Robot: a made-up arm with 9 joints.
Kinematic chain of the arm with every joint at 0, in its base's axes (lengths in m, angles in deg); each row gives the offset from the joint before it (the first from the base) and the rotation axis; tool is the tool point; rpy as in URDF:
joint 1: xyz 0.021 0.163 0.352 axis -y
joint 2: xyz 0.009 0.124 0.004 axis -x
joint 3: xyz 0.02 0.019 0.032 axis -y
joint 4: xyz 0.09 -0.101 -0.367 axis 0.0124 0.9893 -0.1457
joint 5: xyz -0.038 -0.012 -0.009 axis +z
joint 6: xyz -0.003 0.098 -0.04 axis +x
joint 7: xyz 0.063 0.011 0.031 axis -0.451 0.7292 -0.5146
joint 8: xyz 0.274 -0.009 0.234 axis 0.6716 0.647 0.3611
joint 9: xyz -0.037 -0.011 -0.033 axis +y
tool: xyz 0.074 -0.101 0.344 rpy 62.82 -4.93 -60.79
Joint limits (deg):
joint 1: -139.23..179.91
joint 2: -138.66..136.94
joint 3: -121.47..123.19
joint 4: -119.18..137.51
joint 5: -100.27..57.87
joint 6: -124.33..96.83
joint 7: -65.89..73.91
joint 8: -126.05..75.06
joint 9: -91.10..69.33
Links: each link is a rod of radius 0.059 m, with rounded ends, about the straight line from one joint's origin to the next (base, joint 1, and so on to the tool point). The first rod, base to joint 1, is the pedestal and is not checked.
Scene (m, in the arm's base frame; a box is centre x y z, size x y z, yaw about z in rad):
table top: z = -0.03
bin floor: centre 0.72 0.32 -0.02 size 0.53 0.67 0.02 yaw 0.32
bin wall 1: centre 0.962 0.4 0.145 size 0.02 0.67 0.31 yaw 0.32
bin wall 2: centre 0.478 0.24 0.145 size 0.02 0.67 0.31 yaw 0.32
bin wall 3: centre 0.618 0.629 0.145 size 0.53 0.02 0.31 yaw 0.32
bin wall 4: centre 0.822 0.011 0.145 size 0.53 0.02 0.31 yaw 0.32
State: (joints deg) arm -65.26 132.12 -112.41 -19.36 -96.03 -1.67 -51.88 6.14 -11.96
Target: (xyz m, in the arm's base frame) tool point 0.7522 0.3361 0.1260
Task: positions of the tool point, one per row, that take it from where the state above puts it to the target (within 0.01 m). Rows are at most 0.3 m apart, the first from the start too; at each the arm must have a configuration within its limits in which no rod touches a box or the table.
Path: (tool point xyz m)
1: 0.2015 0.4095 0.1720
2: 0.3500 0.2388 0.3087
3: 0.4398 0.1129 0.5274
4: 0.4489 0.0498 0.7905
5: 0.6068 0.0942 0.6696
6: 0.7178 0.1592 0.5013
7: 0.7667 0.2415 0.3103
8: 0.7522 0.3361 0.1260

